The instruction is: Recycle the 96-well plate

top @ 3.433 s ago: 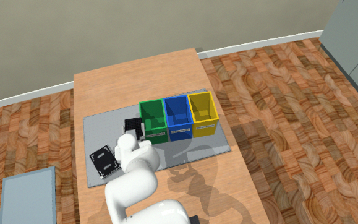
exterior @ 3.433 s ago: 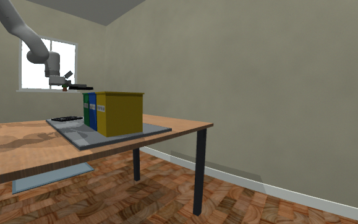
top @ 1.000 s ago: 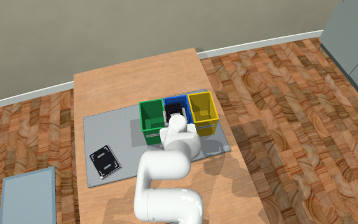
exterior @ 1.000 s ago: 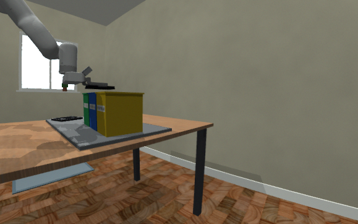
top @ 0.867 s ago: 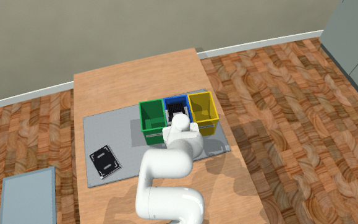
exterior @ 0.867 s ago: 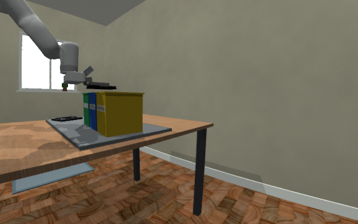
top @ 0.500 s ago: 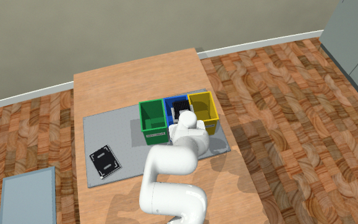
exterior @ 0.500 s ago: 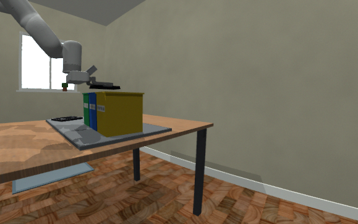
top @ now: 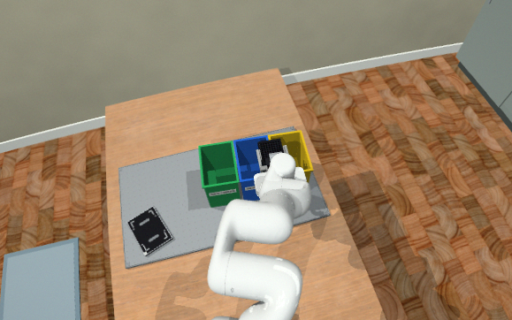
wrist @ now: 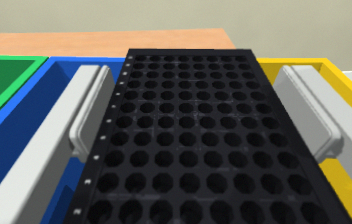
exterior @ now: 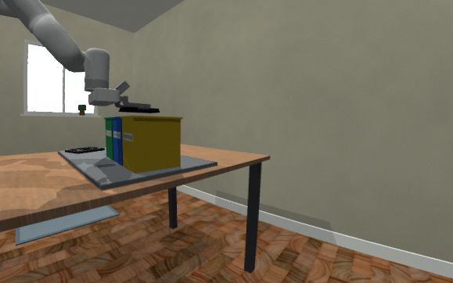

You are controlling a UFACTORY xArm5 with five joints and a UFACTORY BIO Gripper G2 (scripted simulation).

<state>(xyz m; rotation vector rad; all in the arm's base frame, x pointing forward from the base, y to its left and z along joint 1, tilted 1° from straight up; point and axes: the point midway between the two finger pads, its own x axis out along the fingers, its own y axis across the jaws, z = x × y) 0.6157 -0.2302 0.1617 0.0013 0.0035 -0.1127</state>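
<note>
Right now the yellow recycle bin is 1 cm ahead of my hand, 7 cm to the right of it and 13 cm below it. Also, from my hand: blue bin (3 cm ahead, 6 cm to the left, 13 cm below); black 96-well plate (1 cm below); green bin (4 cm ahead, 19 cm to the left, 13 cm below).
</note>
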